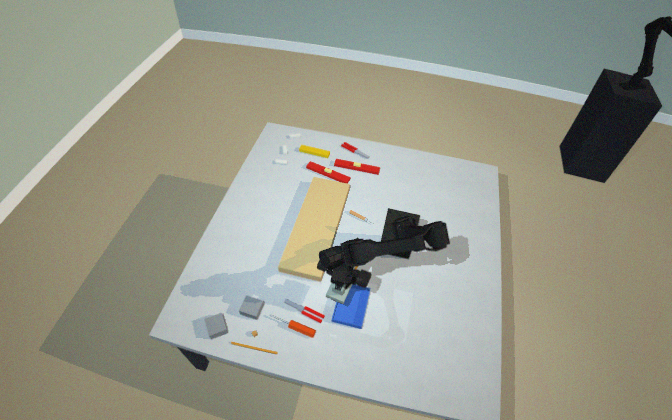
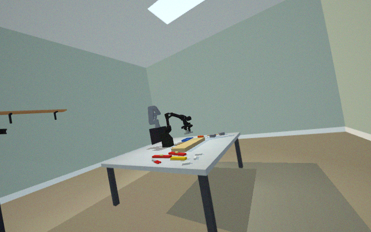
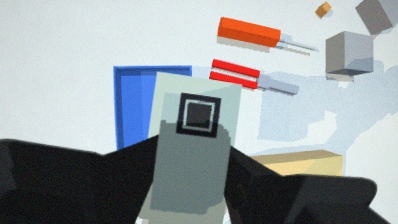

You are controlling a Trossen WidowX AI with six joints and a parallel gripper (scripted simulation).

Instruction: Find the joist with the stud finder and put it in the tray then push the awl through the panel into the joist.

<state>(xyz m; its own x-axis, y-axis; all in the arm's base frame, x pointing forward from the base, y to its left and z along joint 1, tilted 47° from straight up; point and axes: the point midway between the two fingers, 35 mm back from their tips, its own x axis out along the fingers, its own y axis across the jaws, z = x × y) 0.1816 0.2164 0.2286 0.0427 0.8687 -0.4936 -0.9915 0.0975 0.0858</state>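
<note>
The blue tray is 5 cm behind my gripper tip, 1 cm to the left of it and 11 cm below it. Round my gripper tip: square indicator 2 cm to the left, 3 cm above; stud finder 1 cm to the left, 2 cm above; awl 42 cm to the right, 12 cm below.
</note>
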